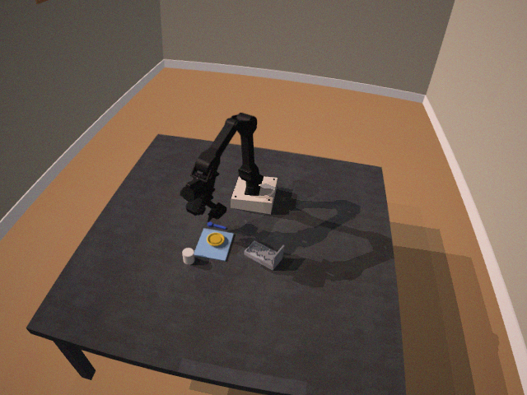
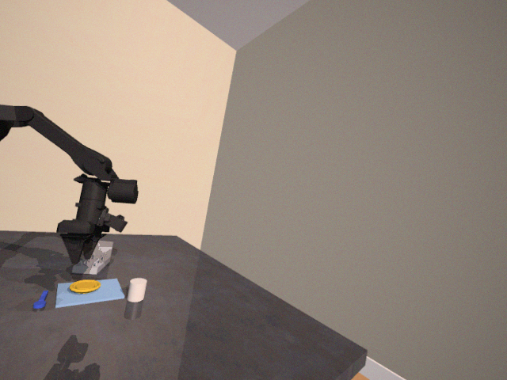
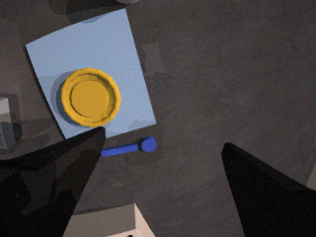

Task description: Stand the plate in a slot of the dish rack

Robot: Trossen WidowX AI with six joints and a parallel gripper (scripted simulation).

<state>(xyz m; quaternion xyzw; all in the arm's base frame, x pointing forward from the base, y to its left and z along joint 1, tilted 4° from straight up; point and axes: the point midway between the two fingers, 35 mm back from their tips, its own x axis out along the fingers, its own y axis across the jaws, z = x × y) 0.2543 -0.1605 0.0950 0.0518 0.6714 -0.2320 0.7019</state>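
Right now my gripper tip is 3 cm short of the yellow plate, 7 cm to the right of it and 10 cm above it. The rest, counted from my gripper tip: blue object 6 cm behind, 4 cm to the left, 11 cm below; then white cylinder 14 cm ahead, 2 cm to the right, 9 cm below; then light blue mat 4 cm ahead, 6 cm to the left, 11 cm below.
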